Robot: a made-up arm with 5 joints.
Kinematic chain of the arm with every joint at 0, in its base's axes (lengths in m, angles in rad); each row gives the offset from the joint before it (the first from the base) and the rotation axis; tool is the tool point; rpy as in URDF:
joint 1: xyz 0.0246 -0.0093 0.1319 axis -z
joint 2: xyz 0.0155 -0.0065 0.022 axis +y
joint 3: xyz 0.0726 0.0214 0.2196 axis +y
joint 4: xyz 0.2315 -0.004 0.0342 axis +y
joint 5: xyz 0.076 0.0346 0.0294 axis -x
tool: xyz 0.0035 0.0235 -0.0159 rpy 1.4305 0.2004 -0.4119
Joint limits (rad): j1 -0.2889..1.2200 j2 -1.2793..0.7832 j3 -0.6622..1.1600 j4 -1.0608..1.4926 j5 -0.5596..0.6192
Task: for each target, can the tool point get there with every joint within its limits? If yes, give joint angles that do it. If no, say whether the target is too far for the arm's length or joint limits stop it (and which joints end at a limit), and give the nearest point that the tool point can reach.
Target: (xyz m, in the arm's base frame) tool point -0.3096 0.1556 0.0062
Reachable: no: joint limits stop it (at a limit: joint 1, joint 2, joint 3, joint 5) | nearest point 0.0852 0.0858 0.0257 | short by 0.401 m
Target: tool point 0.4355 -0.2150 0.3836
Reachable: yes | joints 0.6197 0.2845 -0.3767 0.5064 -0.1590
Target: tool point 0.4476 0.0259 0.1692
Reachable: yes | joints 0.0536 0.3537 0.4583 -0.4954 0.5275
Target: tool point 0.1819 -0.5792 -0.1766
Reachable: no: too far | nearest point 0.2224 -0.3887 0.0188 | short by 0.276 m
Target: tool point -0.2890 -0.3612 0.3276
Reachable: no: joint limits stop it (at a limit: joint 1, joint 2, joint 3, joint 4, joint 5) | nearest point -0.3447 -0.0613 0.4982 | short by 0.350 m
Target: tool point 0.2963 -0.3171 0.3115
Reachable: yes | joints 1.0280 0.0860 0.4256 -0.5463 -0.4670
